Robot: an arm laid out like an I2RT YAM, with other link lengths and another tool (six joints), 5 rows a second.
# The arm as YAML. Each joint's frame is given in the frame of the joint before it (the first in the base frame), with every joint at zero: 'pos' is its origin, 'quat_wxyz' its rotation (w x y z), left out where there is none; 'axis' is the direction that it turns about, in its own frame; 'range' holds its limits. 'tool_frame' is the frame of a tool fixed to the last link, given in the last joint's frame.
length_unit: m
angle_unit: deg
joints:
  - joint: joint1
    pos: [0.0, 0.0, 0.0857]
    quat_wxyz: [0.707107, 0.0, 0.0, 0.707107]
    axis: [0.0, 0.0, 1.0]
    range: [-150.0, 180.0]
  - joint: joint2
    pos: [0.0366, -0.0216, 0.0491]
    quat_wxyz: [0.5, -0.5, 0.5, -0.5]
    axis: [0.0, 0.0, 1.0]
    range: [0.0, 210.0]
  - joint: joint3
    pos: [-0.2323, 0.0, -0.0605]
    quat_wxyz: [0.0, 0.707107, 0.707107, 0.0]
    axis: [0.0, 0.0, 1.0]
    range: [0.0, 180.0]
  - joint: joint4
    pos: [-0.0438, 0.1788, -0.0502]
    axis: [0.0, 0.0, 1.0]
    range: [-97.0, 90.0]
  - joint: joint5
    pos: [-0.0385, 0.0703, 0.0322]
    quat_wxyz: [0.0, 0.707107, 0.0, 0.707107]
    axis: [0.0, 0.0, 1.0]
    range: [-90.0, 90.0]
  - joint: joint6
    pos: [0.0, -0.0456, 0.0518]
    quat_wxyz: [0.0, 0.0, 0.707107, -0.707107]
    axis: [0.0, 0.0, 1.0]
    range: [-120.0, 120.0]
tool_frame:
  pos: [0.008, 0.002, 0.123]
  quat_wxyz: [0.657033, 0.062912, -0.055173, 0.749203]
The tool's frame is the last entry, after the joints.
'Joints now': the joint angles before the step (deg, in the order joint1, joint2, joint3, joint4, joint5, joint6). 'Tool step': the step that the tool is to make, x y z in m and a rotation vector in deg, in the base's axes. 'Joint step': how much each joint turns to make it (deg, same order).
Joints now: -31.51, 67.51, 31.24, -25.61, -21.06, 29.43
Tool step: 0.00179, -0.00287, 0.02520, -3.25, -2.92, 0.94
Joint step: 0.00, -5.14, 4.00, -5.50, 0.61, -1.53
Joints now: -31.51, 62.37, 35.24, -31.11, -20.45, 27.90
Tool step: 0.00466, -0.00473, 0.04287, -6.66, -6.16, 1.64
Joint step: 0.52, -7.09, 6.03, -5.24, 1.38, -2.51
